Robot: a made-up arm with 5 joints.
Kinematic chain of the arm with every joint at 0, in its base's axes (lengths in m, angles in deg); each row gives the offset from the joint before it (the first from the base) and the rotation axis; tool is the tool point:
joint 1: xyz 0 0 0.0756 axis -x
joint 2: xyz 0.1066 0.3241 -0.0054 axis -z
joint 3: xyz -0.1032 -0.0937 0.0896 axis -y
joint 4: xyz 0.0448 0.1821 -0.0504 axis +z
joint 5: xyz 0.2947 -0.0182 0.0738 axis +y
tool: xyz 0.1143 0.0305 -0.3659
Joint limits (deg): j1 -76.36..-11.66 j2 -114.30..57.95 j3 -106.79..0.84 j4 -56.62..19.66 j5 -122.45..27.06
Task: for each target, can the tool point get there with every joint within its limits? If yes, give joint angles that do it. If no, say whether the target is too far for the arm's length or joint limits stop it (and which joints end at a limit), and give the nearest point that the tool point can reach.
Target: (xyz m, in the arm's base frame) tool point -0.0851 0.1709 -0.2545
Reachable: yes | joints -35.27 -59.20 -86.54 -18.39 0.73
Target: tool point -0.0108 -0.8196 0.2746
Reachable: no: joint limits stop it (at a limit: joint 2, joint 3, joint 5) | nearest point 0.0190 -0.4074 0.1745 | short by 0.425 m
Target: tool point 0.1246 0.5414 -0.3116
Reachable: yes | joints -31.70 -20.48 -84.04 -14.46 -72.69
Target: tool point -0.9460 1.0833 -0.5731
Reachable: no: too far | nearest point -0.3731 0.6800 -0.2500 | short by 0.772 m
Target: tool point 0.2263 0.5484 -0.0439
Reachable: yes | joints -26.12 -82.25 -15.33 -34.95 8.79
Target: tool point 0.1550 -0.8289 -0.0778
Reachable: no: joint limits stop it (at a limit: joint 1, joint 2, joint 3, joint 5) | nearest point 0.1549 -0.4241 0.0573 | short by 0.427 m
